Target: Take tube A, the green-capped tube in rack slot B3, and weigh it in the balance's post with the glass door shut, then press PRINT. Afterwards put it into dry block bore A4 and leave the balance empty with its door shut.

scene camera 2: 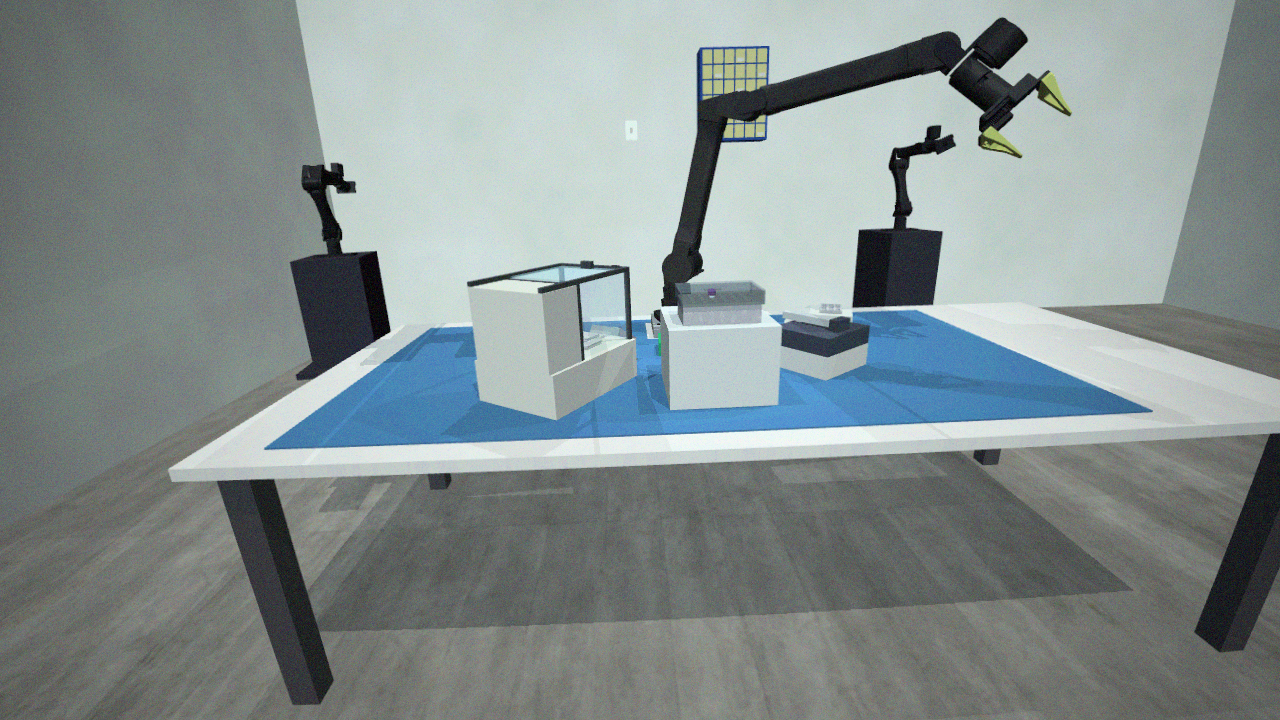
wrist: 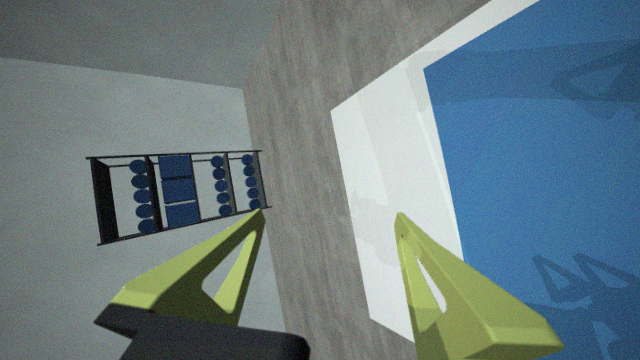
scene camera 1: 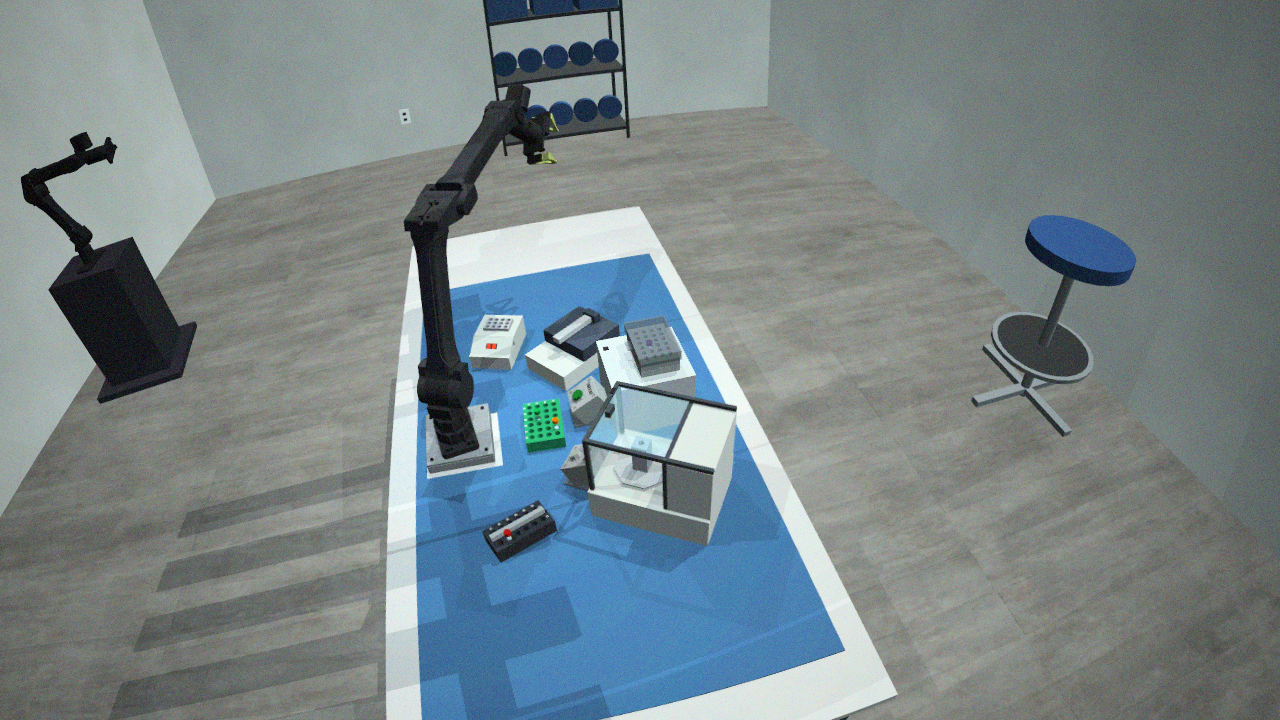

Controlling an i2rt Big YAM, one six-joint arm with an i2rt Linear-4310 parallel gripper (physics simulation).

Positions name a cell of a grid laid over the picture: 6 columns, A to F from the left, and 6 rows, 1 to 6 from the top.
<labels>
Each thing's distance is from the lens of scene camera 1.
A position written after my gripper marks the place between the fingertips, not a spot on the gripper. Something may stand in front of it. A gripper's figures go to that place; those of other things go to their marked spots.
my gripper (scene camera 1: C2): 1.78 m
glass door (scene camera 1: D4): 1.15 m
box with green START button (scene camera 1: C4): 1.41 m
The marked spots on the glass door and the box with green START button are 0.28 m apart.
</labels>
